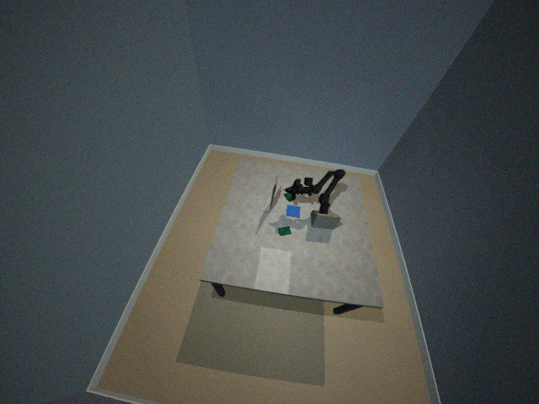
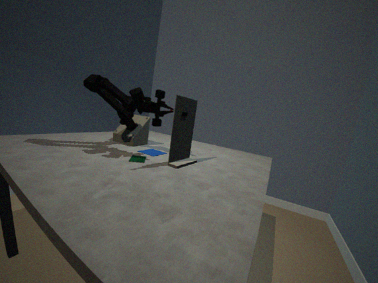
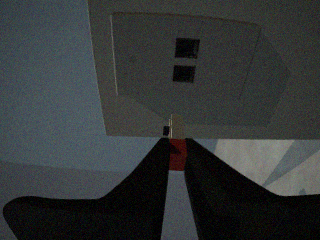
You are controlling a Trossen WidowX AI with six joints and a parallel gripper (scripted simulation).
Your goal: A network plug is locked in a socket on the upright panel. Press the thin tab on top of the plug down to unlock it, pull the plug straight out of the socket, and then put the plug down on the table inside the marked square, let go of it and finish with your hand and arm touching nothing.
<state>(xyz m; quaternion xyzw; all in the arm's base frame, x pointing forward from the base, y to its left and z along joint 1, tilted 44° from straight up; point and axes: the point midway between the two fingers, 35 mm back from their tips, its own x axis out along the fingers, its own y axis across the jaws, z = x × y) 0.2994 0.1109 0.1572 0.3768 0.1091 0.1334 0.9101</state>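
The blue marked square lies 250 mm below my gripper tip and 120 mm behind it. The rest, counted from my gripper tip: upright panel 110 mm below, 90 mm ahead, 10 mm to the right.
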